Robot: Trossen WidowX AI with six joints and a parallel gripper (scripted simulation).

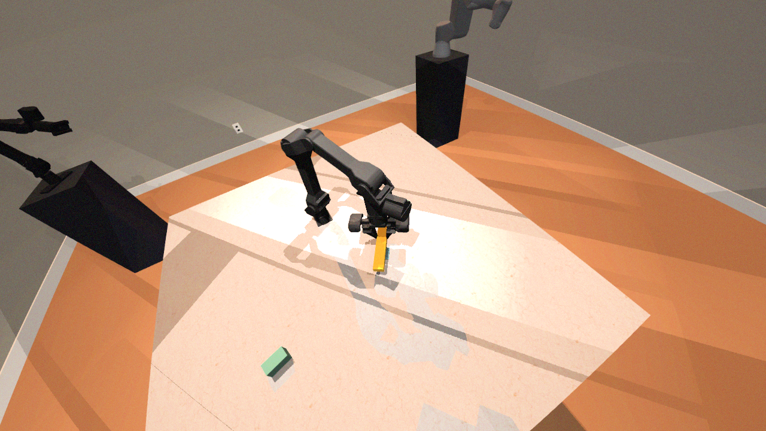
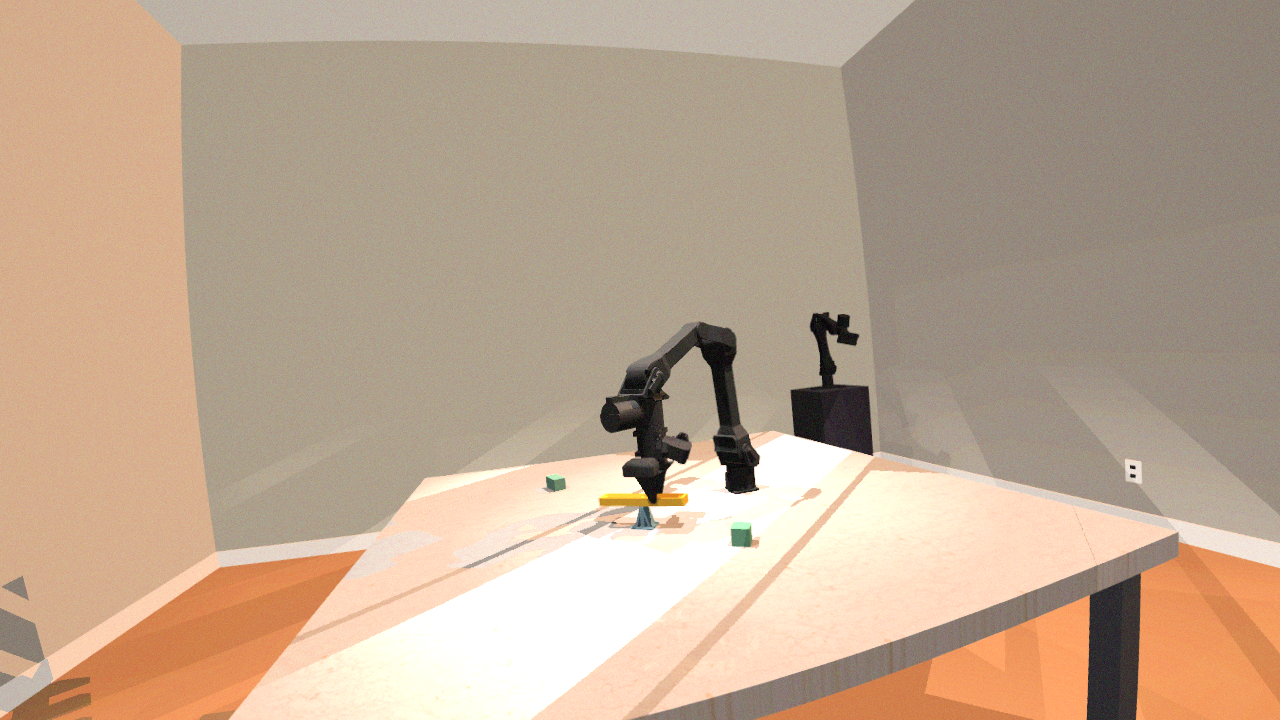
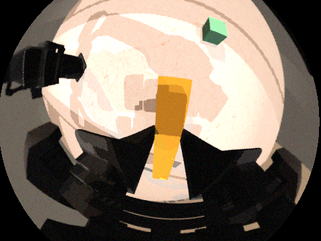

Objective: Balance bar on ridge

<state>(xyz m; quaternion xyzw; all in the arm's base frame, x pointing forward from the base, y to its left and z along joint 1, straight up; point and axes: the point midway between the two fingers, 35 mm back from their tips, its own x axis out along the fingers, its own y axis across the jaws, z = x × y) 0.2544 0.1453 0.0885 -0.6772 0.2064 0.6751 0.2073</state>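
My gripper tip is 2 cm short of the yellow bar and 2 cm to the left of it. The rest, counted from my gripper tip: green block 18 cm ahead, 43 cm to the right, 4 cm below.
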